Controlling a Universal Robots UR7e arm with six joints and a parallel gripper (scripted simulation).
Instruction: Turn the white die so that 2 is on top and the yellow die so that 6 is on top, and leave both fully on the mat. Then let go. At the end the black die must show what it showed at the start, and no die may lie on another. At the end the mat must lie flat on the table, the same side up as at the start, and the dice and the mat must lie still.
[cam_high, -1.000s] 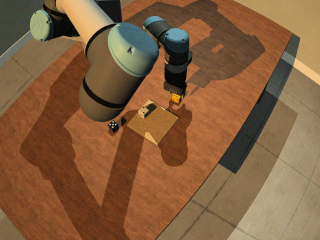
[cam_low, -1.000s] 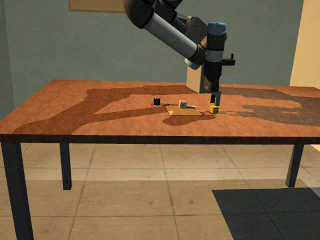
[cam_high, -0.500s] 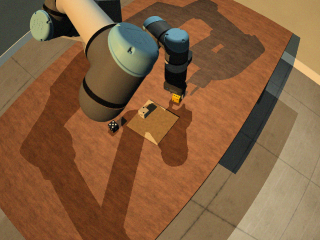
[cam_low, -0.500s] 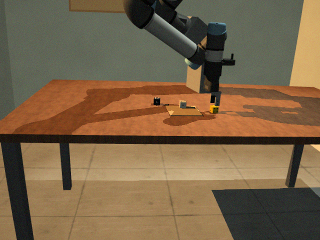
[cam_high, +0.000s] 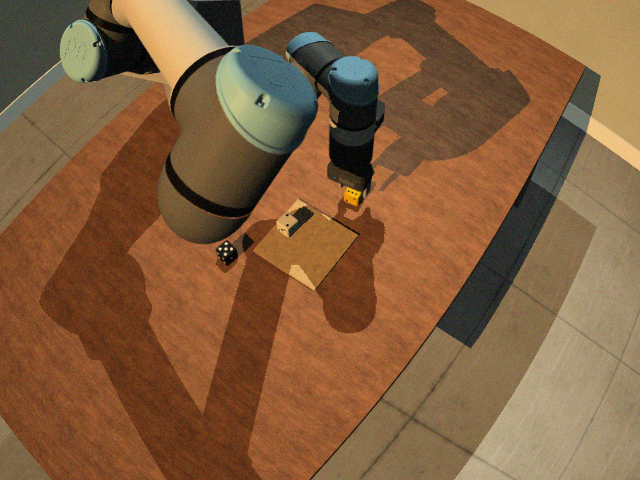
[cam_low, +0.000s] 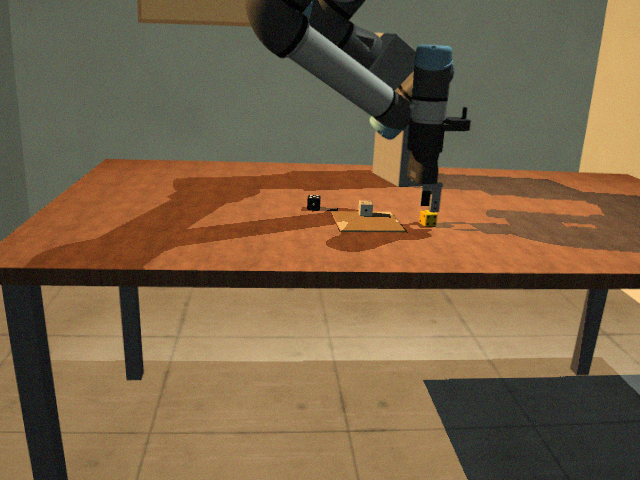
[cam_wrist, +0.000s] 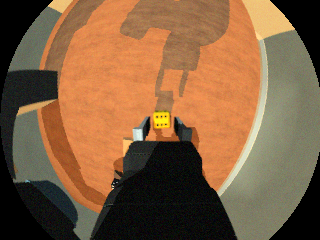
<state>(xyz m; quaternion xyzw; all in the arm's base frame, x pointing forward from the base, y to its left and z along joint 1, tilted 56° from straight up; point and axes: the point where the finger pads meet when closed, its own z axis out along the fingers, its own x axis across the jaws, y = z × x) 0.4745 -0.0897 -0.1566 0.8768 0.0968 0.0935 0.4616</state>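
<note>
My gripper is now 4 cm above the yellow die. The rest, counted from my hand: white die (7 cm behind, 13 cm to the right, 4 cm below); then tan mat (2 cm behind, 13 cm to the right, 5 cm below); then black die (13 cm behind, 24 cm to the right, 4 cm below).
</note>
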